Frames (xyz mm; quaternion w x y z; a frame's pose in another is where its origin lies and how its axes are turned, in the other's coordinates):
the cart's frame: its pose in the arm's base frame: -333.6 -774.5 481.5 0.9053 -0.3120 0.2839 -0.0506
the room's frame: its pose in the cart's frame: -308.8 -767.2 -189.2 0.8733 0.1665 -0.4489 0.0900
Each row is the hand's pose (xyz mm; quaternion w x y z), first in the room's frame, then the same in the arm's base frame.
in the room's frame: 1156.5 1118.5 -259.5 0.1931 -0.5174 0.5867 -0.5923
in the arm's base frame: 275.8 -77.2 699.4 0.2851 -0.5213 0.4072 -0.6937
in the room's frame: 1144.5 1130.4 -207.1 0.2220 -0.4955 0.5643 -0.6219
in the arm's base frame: 246.2 -59.3 742.2 0.3166 -0.4963 0.3807 -0.7130
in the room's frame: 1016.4 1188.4 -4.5 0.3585 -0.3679 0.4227 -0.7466
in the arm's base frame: 53.5 -1.9 885.0 0.4614 -0.3525 0.2256 -0.7823
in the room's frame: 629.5 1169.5 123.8 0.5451 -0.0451 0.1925 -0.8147
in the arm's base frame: -339.9 -105.4 917.1 0.6585 -0.0207 0.0092 -0.7522
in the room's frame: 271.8 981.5 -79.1 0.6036 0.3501 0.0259 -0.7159
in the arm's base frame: -569.1 -423.9 692.4 0.7265 0.3654 -0.0981 -0.5736
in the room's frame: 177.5 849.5 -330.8 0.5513 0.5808 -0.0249 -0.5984
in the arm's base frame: -551.6 -624.0 470.3 0.6807 0.5868 -0.0964 -0.4279
